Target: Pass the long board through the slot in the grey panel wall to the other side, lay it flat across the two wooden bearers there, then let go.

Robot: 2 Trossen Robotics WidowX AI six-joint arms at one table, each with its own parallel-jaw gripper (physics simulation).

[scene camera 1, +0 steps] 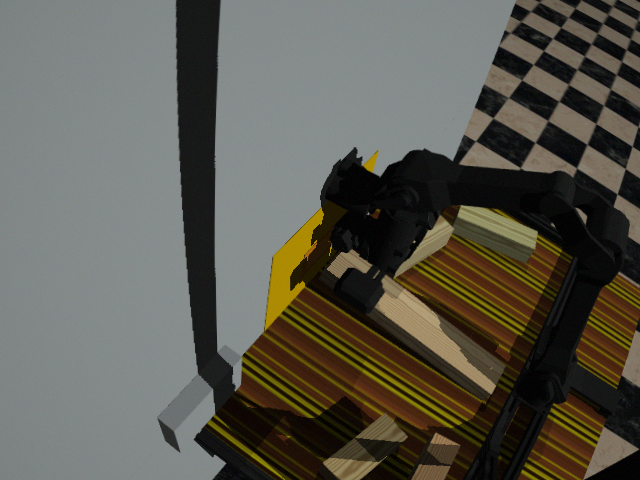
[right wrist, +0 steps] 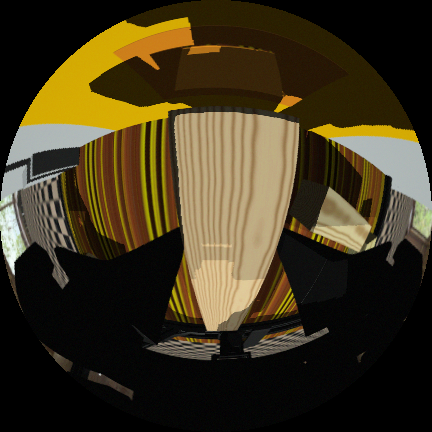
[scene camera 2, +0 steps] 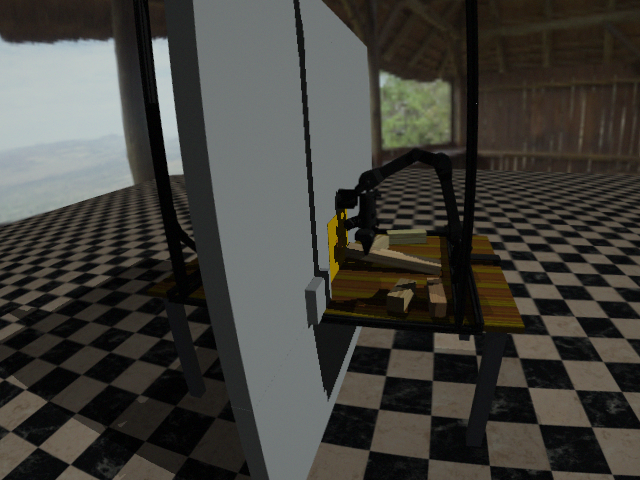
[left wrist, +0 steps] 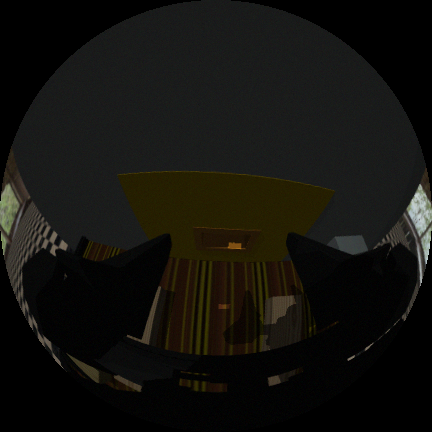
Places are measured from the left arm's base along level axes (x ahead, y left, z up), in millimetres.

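Where they show: left gripper, between the fingertips: [left wrist: 230, 239]; right gripper, between the fingertips: [right wrist: 230, 232] [scene camera 2: 367, 251]; right arm's base, origin of its link: [scene camera 1: 535, 392] [right wrist: 230, 334].
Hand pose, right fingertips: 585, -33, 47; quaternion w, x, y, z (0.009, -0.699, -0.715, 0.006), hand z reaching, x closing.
Note:
After its pixels a point has its place, as x, y, z.
The long board [scene camera 1: 429, 330] @(701, -34, 37) [scene camera 2: 400, 259] @(704, -61, 34) [right wrist: 235, 175] @(545, -34, 64) is in my right gripper [scene camera 1: 382, 281] @(585, -33, 47) [scene camera 2: 366, 249] @(585, -33, 47) [right wrist: 230, 232] @(585, -33, 47), which is shut on it near its wall end. In scene camera 2 that end looks higher than the other. It points at the slot [right wrist: 225, 70] @(467, -39, 44) in the yellow plate [scene camera 1: 292, 258] @(484, -120, 129) [scene camera 2: 332, 248] @(483, -131, 91) [left wrist: 225, 200] @(431, -28, 152) on the grey panel wall [scene camera 1: 103, 206] @(482, -408, 495) [scene camera 2: 258, 206] @(482, -619, 359) and appears short of the opening. My left gripper [left wrist: 230, 239] @(368, -29, 173) is open and empty on the other side, facing the slot. Two wooden bearers, one [left wrist: 152, 317] @(295, 76, 18) at left and one [left wrist: 282, 305] @(325, -144, 19) at right, are partly hidden by its fingers.
Beside the board are loose blocks: one [scene camera 1: 426, 245] @(613, 119, 30) close by, one [scene camera 1: 496, 232] @(708, 244, 27) [scene camera 2: 406, 237] @(705, 242, 10) behind, and two [scene camera 1: 367, 444] @(721, -250, 28) [scene camera 1: 438, 457] @(820, -206, 25) toward the front. A grey block [scene camera 1: 188, 400] @(498, -368, 81) [scene camera 2: 315, 302] @(509, -415, 46) [left wrist: 350, 243] @(410, -327, 81) juts from the wall at the table edge.

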